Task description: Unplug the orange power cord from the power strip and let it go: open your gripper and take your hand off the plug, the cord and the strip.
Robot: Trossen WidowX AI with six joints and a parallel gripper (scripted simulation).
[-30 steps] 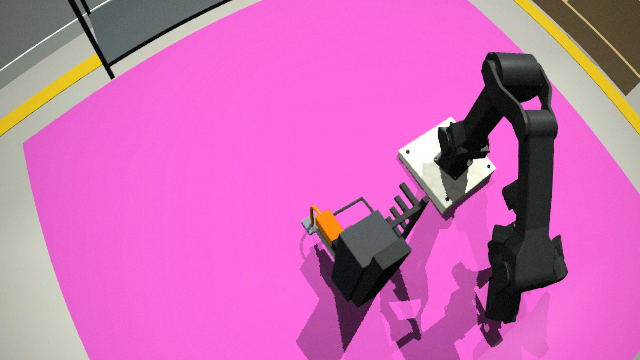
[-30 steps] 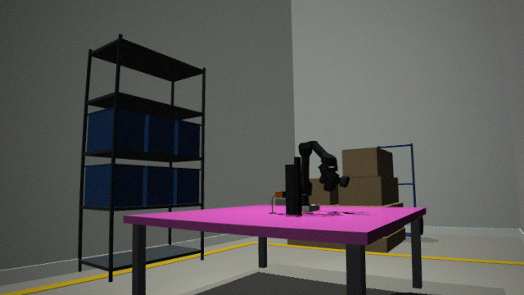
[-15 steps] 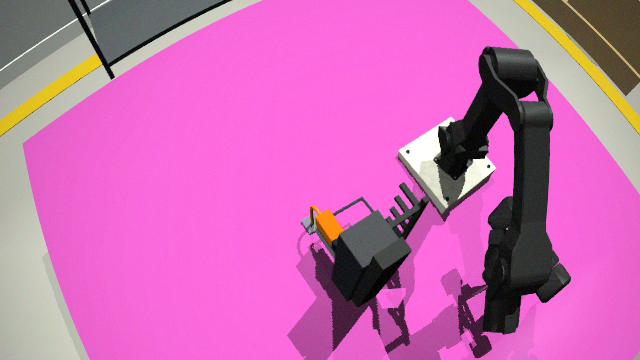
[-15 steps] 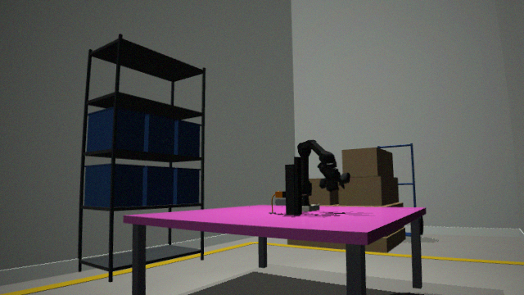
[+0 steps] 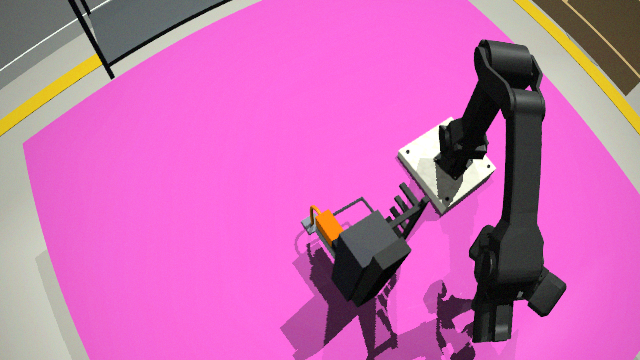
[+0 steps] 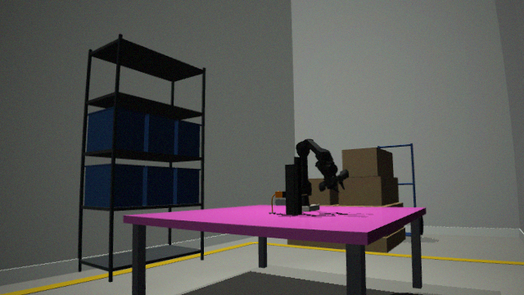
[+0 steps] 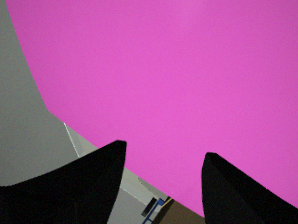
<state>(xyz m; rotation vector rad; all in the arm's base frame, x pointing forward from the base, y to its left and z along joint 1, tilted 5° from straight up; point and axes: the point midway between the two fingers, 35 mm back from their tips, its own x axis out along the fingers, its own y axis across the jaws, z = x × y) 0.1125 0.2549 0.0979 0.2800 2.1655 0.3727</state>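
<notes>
My gripper tip is now 28 cm to the left of the orange plug, 20 cm short of it and 1 cm above it. Also, from my gripper tip: power strip 21 cm to the right, 21 cm ahead, 1 cm above.
</notes>
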